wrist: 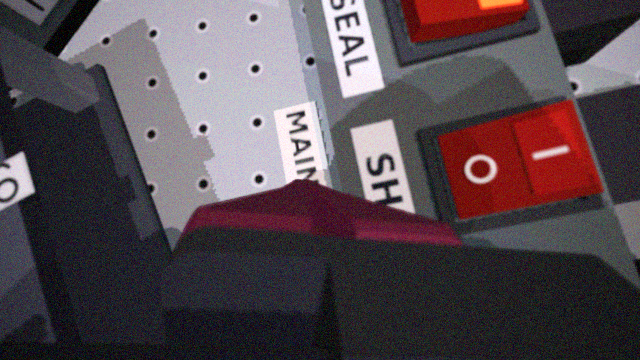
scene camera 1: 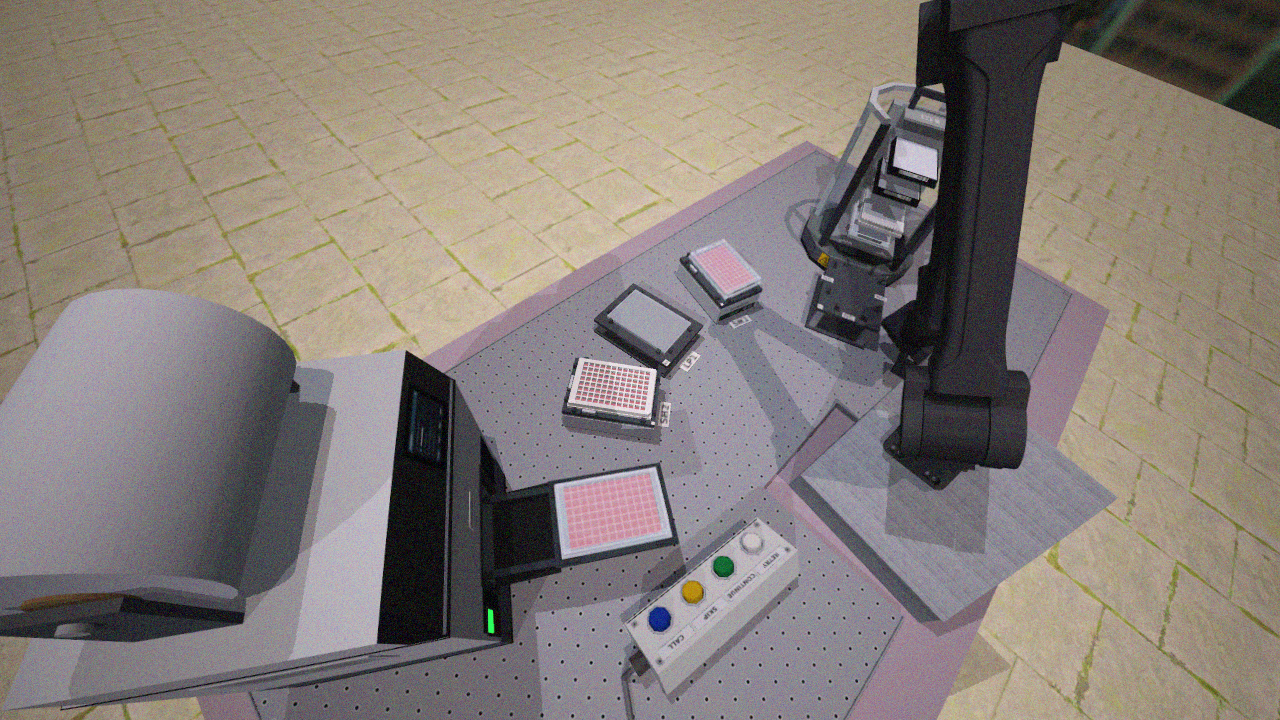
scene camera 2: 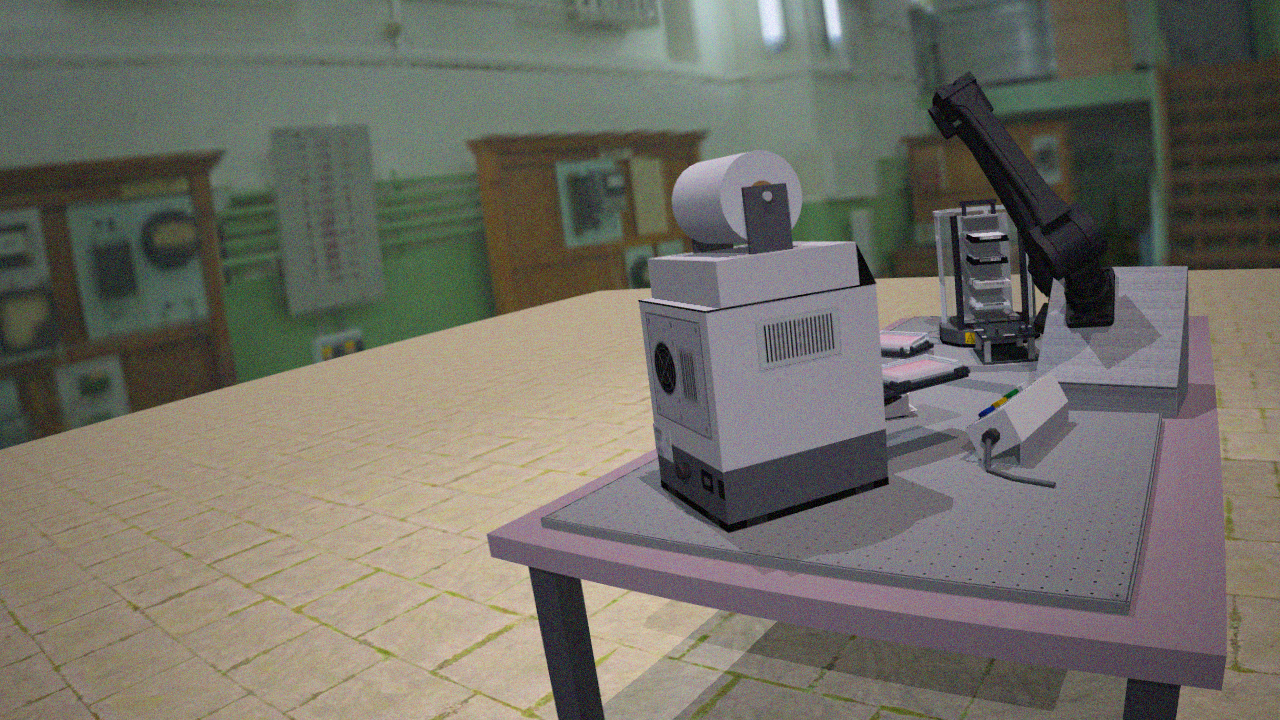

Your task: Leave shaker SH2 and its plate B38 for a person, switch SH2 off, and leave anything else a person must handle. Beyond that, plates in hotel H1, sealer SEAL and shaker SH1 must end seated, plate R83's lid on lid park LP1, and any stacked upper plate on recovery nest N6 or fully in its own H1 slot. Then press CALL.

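Places are measured from the arm's base along level axes (x ahead, y right, z down), in millimetres.
Pixels of known places: gripper, fingertip midpoint: (wrist: 300, 194) (scene camera 1: 898, 336); arm's base, origin of the base link: (scene camera 1: 940, 434) (scene camera 2: 1091, 299).
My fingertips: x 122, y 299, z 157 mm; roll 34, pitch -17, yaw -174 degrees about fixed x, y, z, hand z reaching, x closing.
For each thing: its middle in the pictures, then the offset to it from my fingertips. "spot": a spot on its surface instead.
- grey mains switch strip, surface spot: (wrist: 411, 96) spot: dx -40, dy +23, dz -33 mm
- labels SEAL, surface spot: (wrist: 352, 46) spot: dx -24, dy +40, dz -34 mm
- label starting SH, surface spot: (wrist: 383, 168) spot: dx -31, dy +2, dz -34 mm
- red rocker, body centre: (wrist: 510, 163) dx -62, dy +1, dz -39 mm
- red-welled plate, body centre: (scene camera 1: 613, 387) dx +247, dy -542, dz -55 mm
- sealer, body centre: (scene camera 1: 324, 527) (scene camera 2: 756, 325) dx +226, dy -902, dz -221 mm
- button box, body centre: (scene camera 1: 716, 598) (scene camera 2: 1019, 415) dx -60, dy -632, dz -35 mm
In the wrist view my gripper (wrist: 300, 194) is shut and empty, its maroon tips close over a grey mains switch strip (wrist: 411, 96). The labels SEAL (wrist: 352, 46) and MAINS (wrist: 301, 143) are readable. A label starting SH (wrist: 383, 168) has its digit hidden by the fingers. The red rocker (wrist: 472, 168) beside it shows its O side, unlit. The rocker (wrist: 447, 18) by SEAL has an orange lit corner. Anything under the fingers is hidden. In scene camera 1 the dark arm (scene camera 1: 959, 250) covers the strip.
Hotel H1 (scene camera 1: 852, 265) (scene camera 2: 976, 272) stands at the back with plates in it. Three stations hold a pink plate (scene camera 1: 725, 270), a grey-topped one (scene camera 1: 647, 323) and a red-welled plate (scene camera 1: 612, 389). The sealer (scene camera 1: 387, 500) (scene camera 2: 773, 379) has a pink plate (scene camera 1: 612, 510) on its drawer. A button box (scene camera 1: 716, 600) lies in front.
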